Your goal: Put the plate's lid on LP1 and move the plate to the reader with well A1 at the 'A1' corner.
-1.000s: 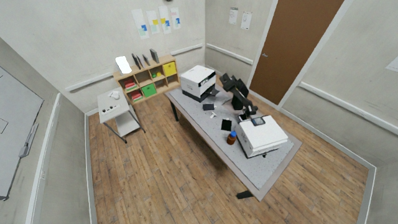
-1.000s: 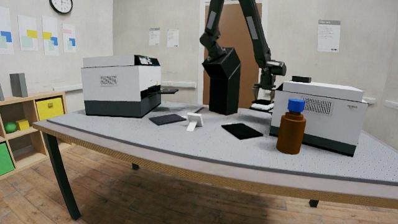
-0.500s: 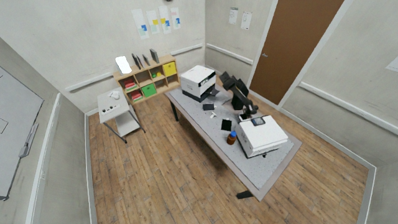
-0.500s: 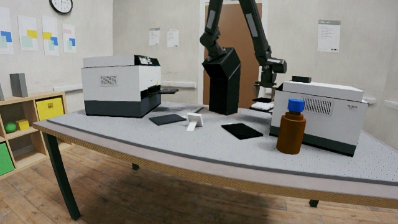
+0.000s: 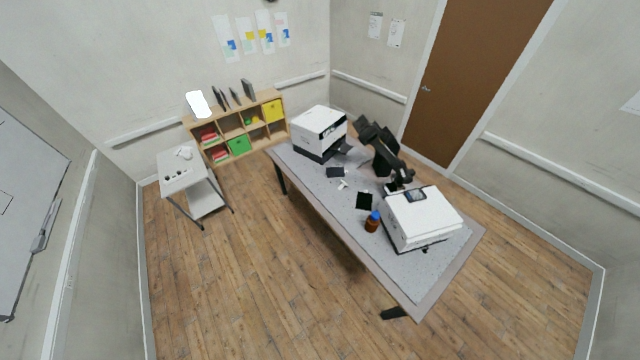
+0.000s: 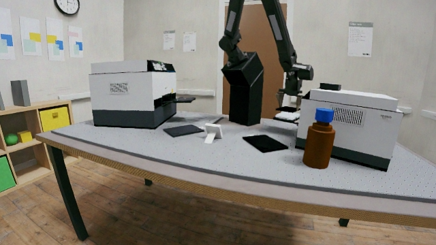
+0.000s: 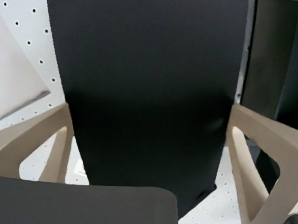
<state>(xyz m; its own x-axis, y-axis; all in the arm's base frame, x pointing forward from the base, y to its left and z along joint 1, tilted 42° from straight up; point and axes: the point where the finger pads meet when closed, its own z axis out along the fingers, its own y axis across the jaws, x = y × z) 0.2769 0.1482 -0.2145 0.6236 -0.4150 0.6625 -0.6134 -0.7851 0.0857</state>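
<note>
The white well plate is 40 mm below my hand.
</note>
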